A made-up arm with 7 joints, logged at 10 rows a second.
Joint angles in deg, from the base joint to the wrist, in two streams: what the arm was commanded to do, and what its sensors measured. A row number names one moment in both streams.
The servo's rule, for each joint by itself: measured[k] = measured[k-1] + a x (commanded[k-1-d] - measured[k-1]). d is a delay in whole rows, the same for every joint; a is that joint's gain. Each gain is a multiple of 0.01, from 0.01 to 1. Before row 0 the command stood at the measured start. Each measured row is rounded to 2 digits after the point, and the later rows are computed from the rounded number. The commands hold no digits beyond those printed.
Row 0, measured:
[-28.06 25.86 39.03 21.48 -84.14 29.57 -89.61]
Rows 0 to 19, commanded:
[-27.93 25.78 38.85 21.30 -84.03 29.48 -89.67]
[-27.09 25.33 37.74 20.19 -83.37 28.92 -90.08]
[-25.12 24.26 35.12 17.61 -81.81 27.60 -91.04]
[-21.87 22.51 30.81 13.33 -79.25 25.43 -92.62]
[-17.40 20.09 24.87 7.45 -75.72 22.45 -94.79]
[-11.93 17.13 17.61 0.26 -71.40 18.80 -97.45]
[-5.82 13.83 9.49 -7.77 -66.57 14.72 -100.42]
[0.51 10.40 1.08 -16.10 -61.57 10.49 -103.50]
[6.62 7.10 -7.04 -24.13 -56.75 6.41 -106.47]
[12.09 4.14 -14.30 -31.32 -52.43 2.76 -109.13]
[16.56 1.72 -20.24 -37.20 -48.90 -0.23 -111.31]
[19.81 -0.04 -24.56 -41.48 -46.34 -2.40 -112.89]
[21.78 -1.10 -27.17 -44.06 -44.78 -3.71 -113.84]
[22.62 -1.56 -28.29 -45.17 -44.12 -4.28 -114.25]
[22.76 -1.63 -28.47 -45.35 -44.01 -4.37 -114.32]
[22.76 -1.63 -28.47 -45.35 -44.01 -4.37 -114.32]
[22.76 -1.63 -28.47 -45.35 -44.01 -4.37 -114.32]
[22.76 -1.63 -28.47 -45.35 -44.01 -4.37 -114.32]
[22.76 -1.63 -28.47 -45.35 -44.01 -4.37 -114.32]
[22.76 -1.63 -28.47 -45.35 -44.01 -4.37 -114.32]
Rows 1 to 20, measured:
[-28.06 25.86 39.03 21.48 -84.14 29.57 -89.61]
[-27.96 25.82 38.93 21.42 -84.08 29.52 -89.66]
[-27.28 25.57 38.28 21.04 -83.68 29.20 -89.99]
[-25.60 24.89 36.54 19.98 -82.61 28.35 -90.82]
[-22.69 23.65 33.39 17.92 -80.69 26.80 -92.24]
[-18.56 21.80 28.70 14.67 -77.86 24.49 -94.25]
[-13.39 19.37 22.60 10.20 -74.18 21.47 -96.78]
[-7.49 16.49 15.39 4.63 -69.84 17.89 -99.66]
[-1.25 13.32 7.52 -1.80 -65.13 13.97 -102.69]
[4.89 10.09 -0.49 -8.72 -60.35 9.96 -105.68]
[10.51 7.00 -8.09 -15.73 -55.84 6.14 -108.41]
[15.23 4.25 -14.77 -22.39 -51.88 2.76 -110.70]
[18.80 2.02 -20.15 -28.31 -48.72 0.03 -112.43]
[21.12 0.40 -24.01 -33.19 -46.47 -1.95 -113.54]
[22.29 -0.62 -26.36 -36.90 -45.13 -3.18 -114.10]
[22.66 -1.15 -27.52 -39.52 -44.49 -3.81 -114.27]
[22.74 -1.40 -28.04 -41.33 -44.22 -4.11 -114.31]
[22.76 -1.52 -28.28 -42.58 -44.10 -4.25 -114.32]
[22.76 -1.58 -28.38 -43.44 -44.05 -4.31 -114.32]
[22.76 -1.61 -28.43 -44.03 -44.03 -4.34 -114.32]
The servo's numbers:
d 1
a 0.78 0.52 0.55 0.31 0.57 0.53 0.79

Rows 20 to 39, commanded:
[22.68 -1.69 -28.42 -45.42 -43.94 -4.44 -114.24]
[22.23 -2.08 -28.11 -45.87 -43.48 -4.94 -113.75]
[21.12 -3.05 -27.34 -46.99 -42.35 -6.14 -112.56]
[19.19 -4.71 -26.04 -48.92 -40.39 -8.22 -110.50]
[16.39 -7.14 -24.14 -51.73 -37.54 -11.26 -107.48]
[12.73 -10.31 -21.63 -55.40 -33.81 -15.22 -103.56]
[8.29 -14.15 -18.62 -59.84 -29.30 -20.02 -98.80]
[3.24 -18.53 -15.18 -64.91 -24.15 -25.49 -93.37]
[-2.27 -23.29 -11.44 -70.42 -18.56 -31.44 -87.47]
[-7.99 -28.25 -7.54 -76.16 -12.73 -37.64 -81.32]
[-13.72 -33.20 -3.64 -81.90 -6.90 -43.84 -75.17]
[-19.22 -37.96 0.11 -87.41 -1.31 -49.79 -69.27]
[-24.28 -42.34 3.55 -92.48 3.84 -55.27 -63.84]
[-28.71 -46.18 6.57 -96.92 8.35 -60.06 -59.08]
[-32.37 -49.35 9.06 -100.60 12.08 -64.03 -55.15]
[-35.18 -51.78 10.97 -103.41 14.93 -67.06 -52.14]
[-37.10 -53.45 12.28 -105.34 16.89 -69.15 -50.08]
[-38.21 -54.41 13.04 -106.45 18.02 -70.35 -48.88]
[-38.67 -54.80 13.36 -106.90 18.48 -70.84 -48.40]
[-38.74 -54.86 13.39 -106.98 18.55 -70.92 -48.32]
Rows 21 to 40, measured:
[22.76 -1.62 -28.45 -44.44 -44.02 -4.36 -114.32]
[22.70 -1.66 -28.43 -44.74 -43.97 -4.40 -114.26]
[22.33 -1.88 -28.25 -45.09 -43.69 -4.69 -113.86]
[21.39 -2.49 -27.75 -45.68 -42.93 -5.46 -112.83]
[19.67 -3.64 -26.81 -46.68 -41.48 -6.92 -110.99]
[17.11 -5.46 -25.34 -48.25 -39.23 -9.22 -108.22]
[13.69 -7.98 -23.30 -50.47 -36.14 -12.40 -104.54]
[9.48 -11.19 -20.73 -53.37 -32.24 -16.44 -100.01]
[4.61 -15.01 -17.68 -56.95 -27.63 -21.24 -94.76]
[-0.76 -19.32 -14.25 -61.13 -22.46 -26.65 -89.00]
[-6.40 -23.96 -10.56 -65.79 -16.91 -32.47 -82.93]
[-12.11 -28.76 -6.75 -70.78 -11.20 -38.50 -76.80]
[-17.66 -33.54 -2.98 -75.94 -5.56 -44.48 -70.85]
[-22.82 -38.12 0.61 -81.07 -0.20 -50.20 -65.31]
[-27.41 -42.31 3.89 -85.98 4.67 -55.43 -60.39]
[-31.28 -45.97 6.73 -90.51 8.89 -59.99 -56.25]
[-34.32 -48.99 9.06 -94.51 12.33 -63.74 -53.00]
[-36.49 -51.31 10.83 -97.87 14.93 -66.61 -50.69]
[-37.83 -52.92 12.05 -100.53 16.69 -68.59 -49.26]
[-38.49 -53.90 12.77 -102.50 17.71 -69.78 -48.58]

